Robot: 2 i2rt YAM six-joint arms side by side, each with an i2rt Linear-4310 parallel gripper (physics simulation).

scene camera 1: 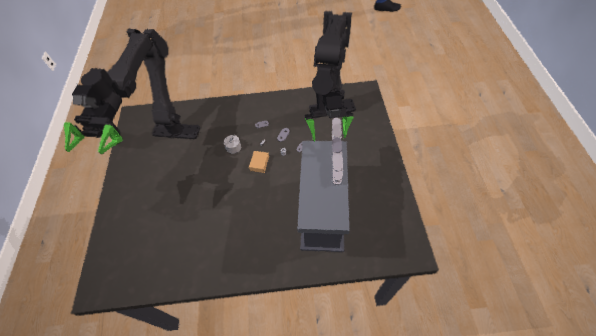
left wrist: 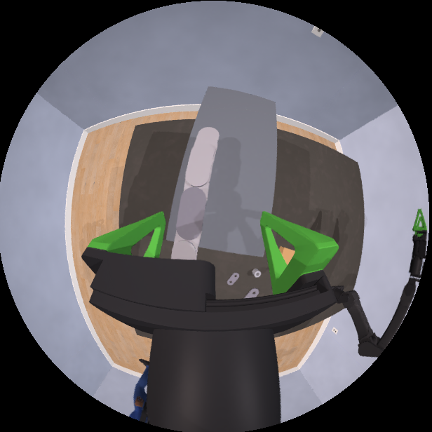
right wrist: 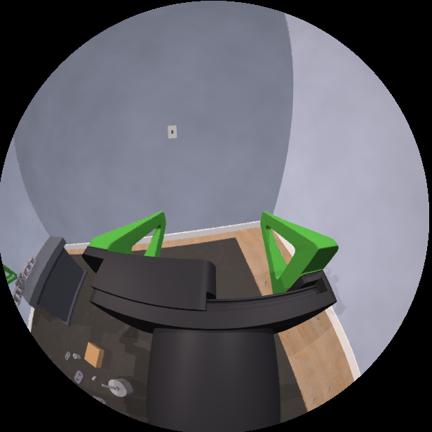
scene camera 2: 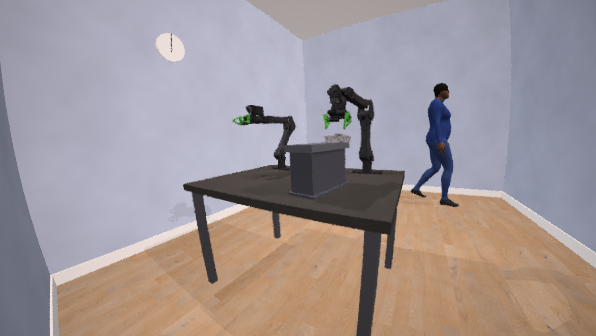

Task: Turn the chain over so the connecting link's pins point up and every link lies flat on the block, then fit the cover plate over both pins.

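Pixels of known places: left gripper, fingertip midpoint: (scene camera 1: 329, 139) (scene camera 2: 334, 128); right gripper, fingertip midpoint: (scene camera 1: 83, 152) (scene camera 2: 235, 119); left arm's base, origin of the base link: (scene camera 2: 367, 172); right arm's base, origin of the base link: (scene camera 1: 176, 131) (scene camera 2: 281, 168).
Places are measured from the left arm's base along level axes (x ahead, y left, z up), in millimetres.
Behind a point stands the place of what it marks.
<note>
The pale chain (scene camera 1: 337, 165) {z 255, x 455, y -101 mm} (scene camera 2: 338, 138) {z 239, x 407, y -80 mm} (left wrist: 201, 165) (right wrist: 22, 280) lies lengthwise on the grey block (scene camera 1: 320, 200) {z 220, x 546, y -175 mm} (scene camera 2: 302, 172) {z 106, x 623, y -174 mm} (left wrist: 250, 150), near one side; its back end reaches past the block's back edge. Which way its pins point cannot be told. Grey two-hole plates (scene camera 1: 283, 134) {z 5, x 101, y -237 mm} (scene camera 1: 261, 124) {z 4, x 25, y -323 mm} (scene camera 1: 299, 147) {z 4, x 182, y -182 mm} lie on the table; which is the cover plate is unclear. My left gripper (scene camera 1: 329, 139) {z 288, x 375, y -109 mm} (scene camera 2: 336, 128) {z 288, x 375, y -109 mm} (left wrist: 212, 216) is open and empty above the chain's back part. My right gripper (scene camera 1: 84, 151) {z 398, x 358, y -807 mm} (scene camera 2: 241, 120) {z 398, x 358, y -807 mm} (right wrist: 212, 216) is open and empty, raised beyond the table's left side.
An orange box (scene camera 1: 259, 162) {z 30, x 240, y -354 mm} (right wrist: 94, 354), a round light-grey cylinder (scene camera 1: 232, 144) {z 42, x 138, y -451 mm} (right wrist: 119, 387), a small roller (scene camera 1: 283, 151) {z 25, x 203, y -252 mm} (left wrist: 256, 273) and another small part (scene camera 1: 262, 142) {z 9, x 128, y -331 mm} lie on the dark table (scene camera 1: 200, 260) {z 0, x 582, y -603 mm}, left of the block. A person (scene camera 2: 439, 120) stands behind the table.
</note>
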